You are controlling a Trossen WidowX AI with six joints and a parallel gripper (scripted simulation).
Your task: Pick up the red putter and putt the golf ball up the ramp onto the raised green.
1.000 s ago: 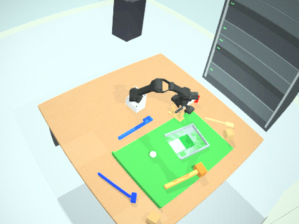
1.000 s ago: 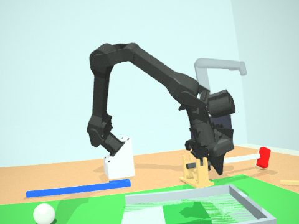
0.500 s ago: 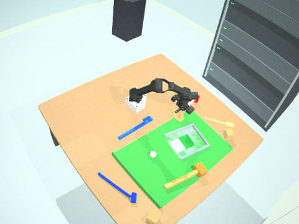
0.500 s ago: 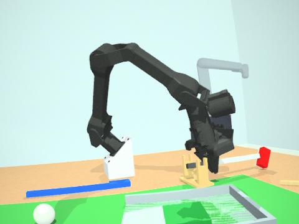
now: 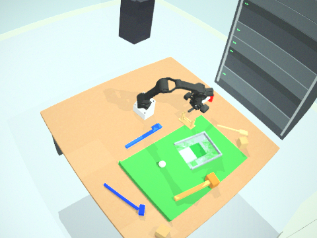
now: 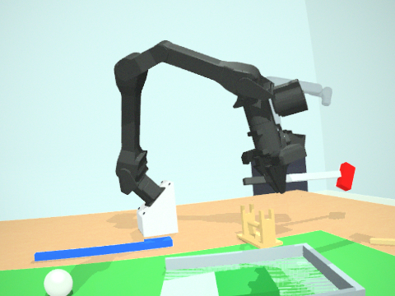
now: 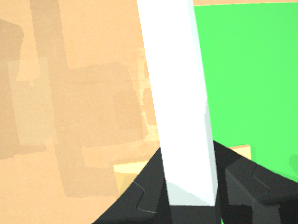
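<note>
Now: gripper tip 70 mm to the right of the red putter and 20 mm below it. Also, from my gripper tip: white golf ball (460 mm to the right, 100 mm ahead, 70 mm below); green mat (320 mm to the right, 200 mm ahead, 100 mm below); wooden stand (60 mm to the right, 60 mm below, 10 mm behind).
</note>
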